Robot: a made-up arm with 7 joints. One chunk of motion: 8 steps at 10 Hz.
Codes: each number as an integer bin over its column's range. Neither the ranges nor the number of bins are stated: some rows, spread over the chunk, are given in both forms.
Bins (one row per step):
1: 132 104 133 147 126 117 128
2: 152 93 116 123 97 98 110
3: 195 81 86 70 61 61 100
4: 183 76 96 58 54 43 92
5: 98 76 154 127 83 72 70
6: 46 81 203 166 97 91 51
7: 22 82 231 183 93 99 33
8: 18 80 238 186 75 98 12
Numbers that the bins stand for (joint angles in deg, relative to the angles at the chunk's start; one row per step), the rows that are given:
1: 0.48 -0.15 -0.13 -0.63 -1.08 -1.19 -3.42
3: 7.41 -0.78 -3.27 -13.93 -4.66 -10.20 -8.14
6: -8.97 -0.78 4.54 2.65 -2.68 -5.38 -16.41
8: -12.05 -0.81 6.88 6.10 -3.89 -4.25 -22.99
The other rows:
2: 2.68 -0.45 -1.27 -4.78 -2.68 -4.25 -6.45
4: 6.09 -0.92 -2.60 -16.00 -5.05 -13.10 -9.49
5: -3.25 -0.92 1.27 -4.09 -3.45 -8.44 -13.20
7: -11.61 -0.76 6.41 5.58 -2.90 -4.09 -19.44

